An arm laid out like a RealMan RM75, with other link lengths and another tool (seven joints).
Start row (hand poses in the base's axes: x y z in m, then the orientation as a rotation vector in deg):
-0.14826 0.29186 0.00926 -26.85 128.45 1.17
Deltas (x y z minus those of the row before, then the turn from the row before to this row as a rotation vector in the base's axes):
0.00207 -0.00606 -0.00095 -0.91 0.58 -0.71
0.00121 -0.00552 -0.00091 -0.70 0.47 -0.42
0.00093 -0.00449 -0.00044 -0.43 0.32 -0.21
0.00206 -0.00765 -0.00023 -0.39 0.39 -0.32
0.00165 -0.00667 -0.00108 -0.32 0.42 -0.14
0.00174 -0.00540 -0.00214 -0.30 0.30 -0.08
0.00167 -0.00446 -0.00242 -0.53 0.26 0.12
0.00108 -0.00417 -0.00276 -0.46 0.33 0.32
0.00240 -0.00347 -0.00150 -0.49 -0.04 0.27
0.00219 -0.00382 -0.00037 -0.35 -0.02 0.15
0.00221 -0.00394 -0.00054 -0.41 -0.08 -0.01
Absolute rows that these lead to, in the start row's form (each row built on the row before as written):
-0.14619 0.28580 0.00831 -26.59 129.27 -0.08
-0.14498 0.28028 0.00740 -26.53 129.89 -0.98
-0.14405 0.27579 0.00696 -26.55 130.29 -1.50
-0.14199 0.26814 0.00673 -26.43 130.78 -2.02
-0.14034 0.26147 0.00565 -26.48 131.25 -2.36
-0.13860 0.25607 0.00351 -26.58 131.59 -2.68
-0.13693 0.25161 0.00109 -27.02 131.85 -3.17
-0.13585 0.24744 -0.00167 -27.67 132.13 -3.47
-0.13345 0.24397 -0.00317 -28.22 132.06 -3.91
-0.13126 0.24015 -0.00354 -28.57 132.03 -4.25
-0.12905 0.23621 -0.00408 -28.76 131.98 -4.75

